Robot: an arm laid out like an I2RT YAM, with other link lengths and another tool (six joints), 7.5 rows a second.
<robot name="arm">
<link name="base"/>
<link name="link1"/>
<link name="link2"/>
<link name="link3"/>
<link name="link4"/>
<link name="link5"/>
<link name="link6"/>
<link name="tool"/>
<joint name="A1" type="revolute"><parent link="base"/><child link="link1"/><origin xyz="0 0 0.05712" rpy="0 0 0"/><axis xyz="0 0 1"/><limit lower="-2.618" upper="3.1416"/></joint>
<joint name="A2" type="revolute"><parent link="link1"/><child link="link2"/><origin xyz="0.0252 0.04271 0.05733" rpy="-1.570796 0 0"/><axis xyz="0 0 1"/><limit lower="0" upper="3.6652"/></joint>
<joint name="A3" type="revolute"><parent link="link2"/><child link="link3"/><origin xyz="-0.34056 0 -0.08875" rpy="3.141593 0 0"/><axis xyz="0 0 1"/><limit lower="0" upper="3.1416"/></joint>
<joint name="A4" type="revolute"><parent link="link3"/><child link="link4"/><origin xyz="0.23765 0.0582 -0.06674" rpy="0 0 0"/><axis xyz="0 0 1"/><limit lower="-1.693" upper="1.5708"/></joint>
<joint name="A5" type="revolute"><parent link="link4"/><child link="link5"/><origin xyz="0.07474 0.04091 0.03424" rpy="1.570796 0 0"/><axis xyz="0 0 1"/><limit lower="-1.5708" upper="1.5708"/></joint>
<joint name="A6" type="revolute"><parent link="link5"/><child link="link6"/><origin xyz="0.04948 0 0.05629" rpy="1.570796 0 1.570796"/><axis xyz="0 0 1"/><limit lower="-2.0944" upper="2.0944"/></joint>
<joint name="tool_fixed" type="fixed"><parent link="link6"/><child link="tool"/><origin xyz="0.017 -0.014 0.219" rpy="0.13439 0 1.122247"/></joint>
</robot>
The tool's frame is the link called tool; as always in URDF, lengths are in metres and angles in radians.
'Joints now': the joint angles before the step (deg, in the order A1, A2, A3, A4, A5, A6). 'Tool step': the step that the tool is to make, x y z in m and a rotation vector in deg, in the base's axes. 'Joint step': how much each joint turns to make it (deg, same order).
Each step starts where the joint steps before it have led.
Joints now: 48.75, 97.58, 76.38, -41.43, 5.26, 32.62
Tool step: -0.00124, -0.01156, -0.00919, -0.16, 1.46, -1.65
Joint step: -1.26, -0.17, -1.55, 0.22, -0.70, 0.79
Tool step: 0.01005, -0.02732, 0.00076, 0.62, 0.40, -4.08
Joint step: -3.65, -1.60, -1.65, 0.15, -0.46, 0.70
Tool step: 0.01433, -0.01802, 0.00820, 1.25, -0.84, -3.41
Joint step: -3.08, -1.16, -0.17, 0.44, -0.17, 0.45
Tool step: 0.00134, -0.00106, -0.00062, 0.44, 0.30, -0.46
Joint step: -0.51, 0.09, 0.00, 0.13, -0.49, 0.20
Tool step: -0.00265, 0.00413, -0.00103, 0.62, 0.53, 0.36
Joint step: 0.13, 0.08, -0.03, 0.10, -0.83, 0.18
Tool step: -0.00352, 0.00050, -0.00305, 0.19, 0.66, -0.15
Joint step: 0.11, 0.01, -0.41, 0.01, -0.39, 0.50
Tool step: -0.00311, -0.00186, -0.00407, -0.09, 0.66, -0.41
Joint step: 0.00, 0.02, -0.56, 0.00, -0.13, 0.53
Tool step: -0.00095, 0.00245, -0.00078, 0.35, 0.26, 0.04
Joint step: 0.11, 0.13, 0.00, 0.15, -0.36, 0.26
